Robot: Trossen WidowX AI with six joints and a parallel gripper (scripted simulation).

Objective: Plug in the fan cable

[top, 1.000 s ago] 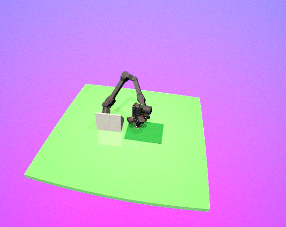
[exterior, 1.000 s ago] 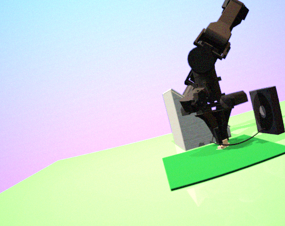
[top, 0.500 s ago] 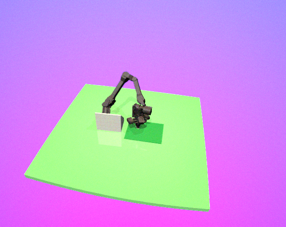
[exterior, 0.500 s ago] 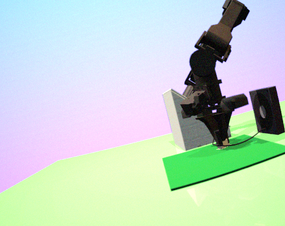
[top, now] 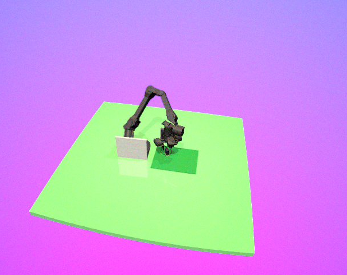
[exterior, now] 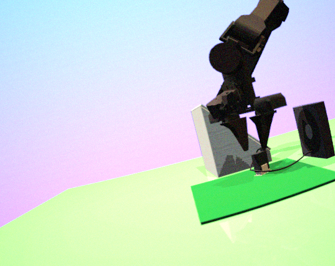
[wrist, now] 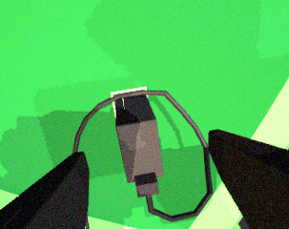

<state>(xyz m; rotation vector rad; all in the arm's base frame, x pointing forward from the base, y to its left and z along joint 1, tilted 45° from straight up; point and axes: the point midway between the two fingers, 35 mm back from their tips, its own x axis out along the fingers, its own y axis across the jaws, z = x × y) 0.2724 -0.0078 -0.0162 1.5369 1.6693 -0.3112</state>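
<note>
My gripper tip is now 30 mm above the dark fan plug and 10 mm to the right of it. Round my gripper tip: black fan: 140 mm to the left, 10 mm ahead; then dark green board: 70 mm below, 60 mm ahead, 40 mm to the right.
</note>
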